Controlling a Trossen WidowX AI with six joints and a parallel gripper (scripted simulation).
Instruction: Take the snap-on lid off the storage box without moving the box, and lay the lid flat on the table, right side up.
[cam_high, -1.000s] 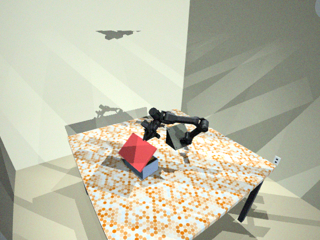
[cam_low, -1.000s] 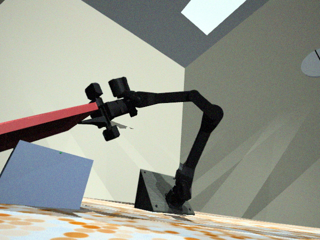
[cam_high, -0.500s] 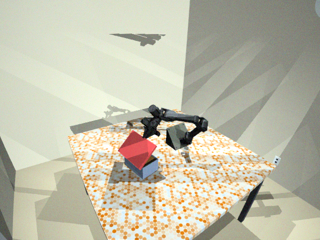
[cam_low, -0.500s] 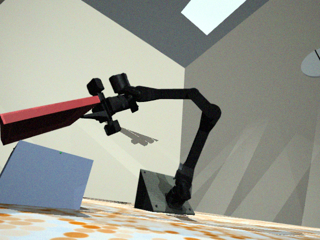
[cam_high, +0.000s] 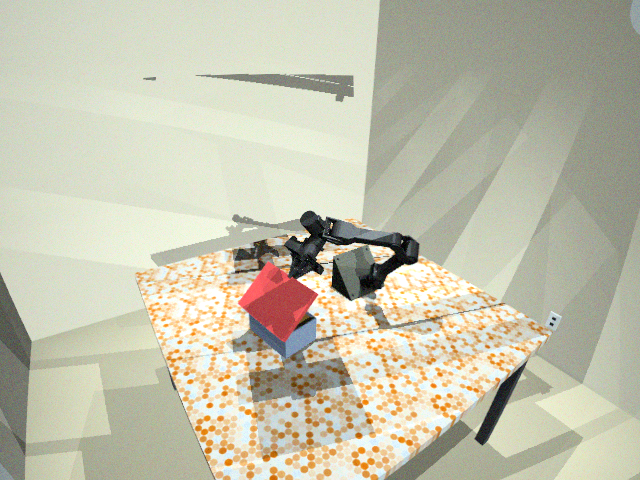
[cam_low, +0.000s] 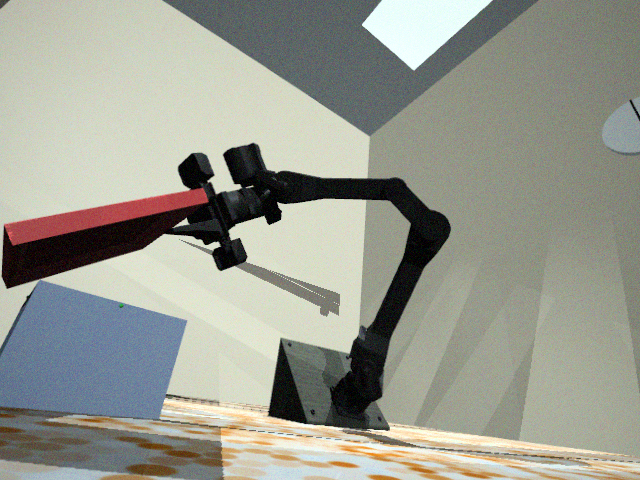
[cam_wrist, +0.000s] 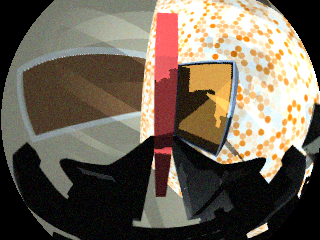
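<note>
Now: the lid 6 cm ahead of my gripper tip, 5 cm below it and 1 cm to the left of it. Round my gripper tip: blue-grey storage box (18 cm below, 3 cm ahead, 1 cm to the right).
</note>
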